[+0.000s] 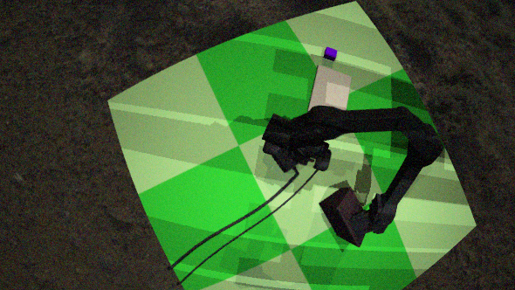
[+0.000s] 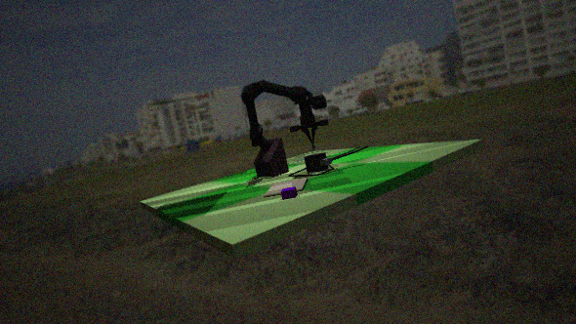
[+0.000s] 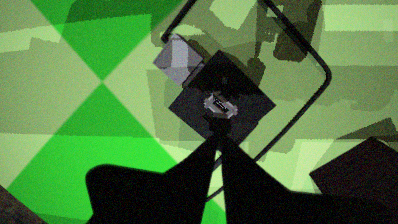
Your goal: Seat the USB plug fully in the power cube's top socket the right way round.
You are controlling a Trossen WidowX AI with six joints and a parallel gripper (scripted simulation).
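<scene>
Right now my gripper tip is 20 mm above the usb plug. The rest, counted from my gripper tip: purple cube (380 mm to the right, 320 mm ahead, 120 mm below); silver-framed socket (70 mm below); pale flat sheet (290 mm to the right, 160 mm ahead, 130 mm below).
</scene>
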